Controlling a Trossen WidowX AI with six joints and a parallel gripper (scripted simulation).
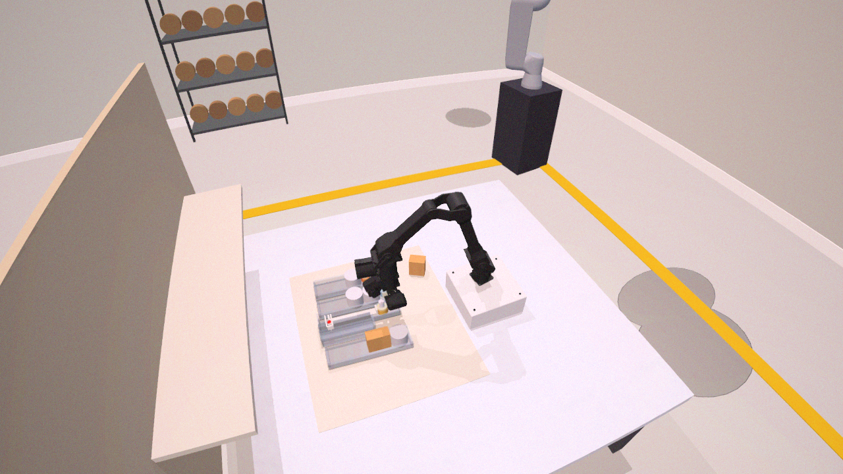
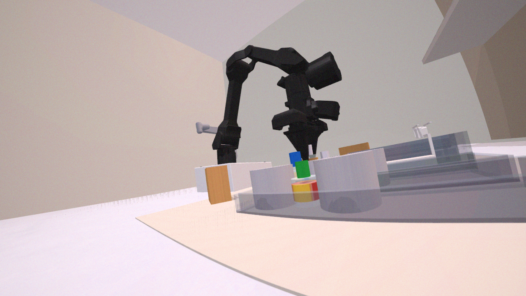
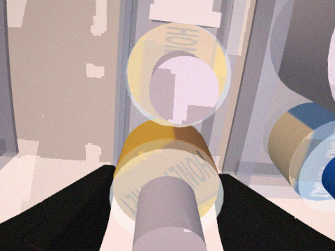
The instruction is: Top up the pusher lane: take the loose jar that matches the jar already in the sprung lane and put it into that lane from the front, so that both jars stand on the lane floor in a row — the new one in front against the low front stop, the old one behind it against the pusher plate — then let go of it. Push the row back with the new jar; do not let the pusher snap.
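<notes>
My gripper tip is now 15 cm short of the sprung lane, 1 cm to the left of it and 3 cm above it. From my gripper tip the other things lie so: red mark: 22 cm ahead, 1 cm to the right, 2 cm above.
</notes>
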